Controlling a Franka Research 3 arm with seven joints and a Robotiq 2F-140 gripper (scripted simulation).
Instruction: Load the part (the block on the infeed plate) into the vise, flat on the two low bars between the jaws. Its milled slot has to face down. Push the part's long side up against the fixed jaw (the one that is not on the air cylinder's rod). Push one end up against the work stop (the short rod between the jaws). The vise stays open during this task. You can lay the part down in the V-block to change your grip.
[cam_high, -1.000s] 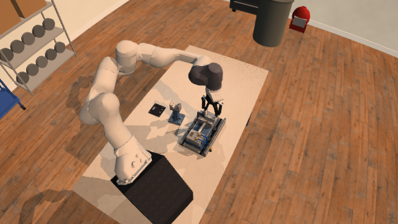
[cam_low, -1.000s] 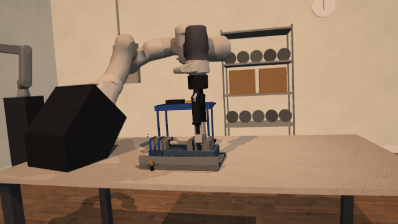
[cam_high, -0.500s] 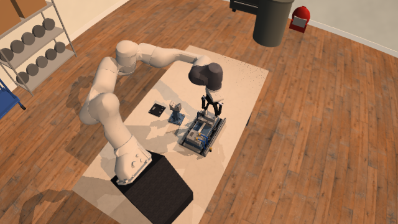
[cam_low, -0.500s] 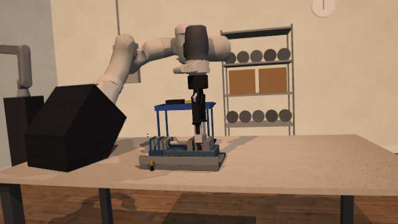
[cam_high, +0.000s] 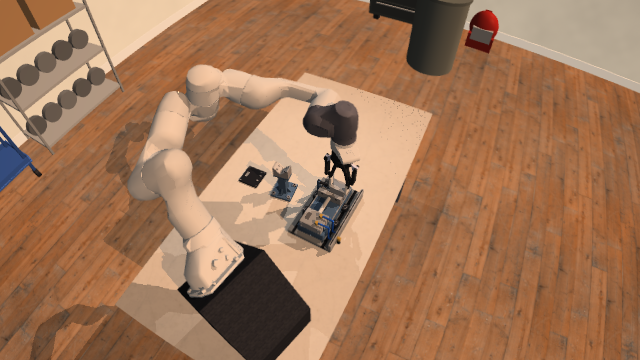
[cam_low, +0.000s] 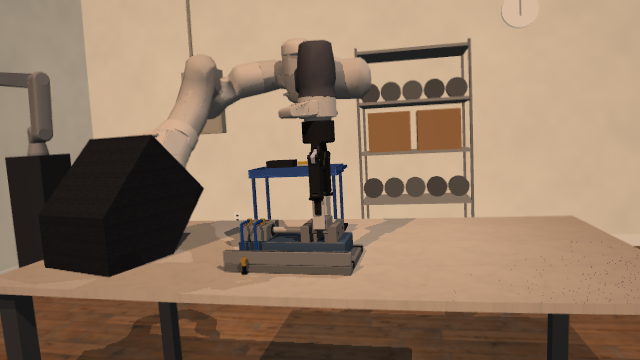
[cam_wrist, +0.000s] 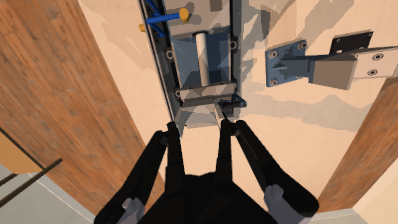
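Now: the part 3 cm below my hand. Also, from my hand: vise (8 cm below, 7 cm behind, 2 cm to the left); dark infeed plate (39 cm to the left, 12 cm below, 3 cm behind).
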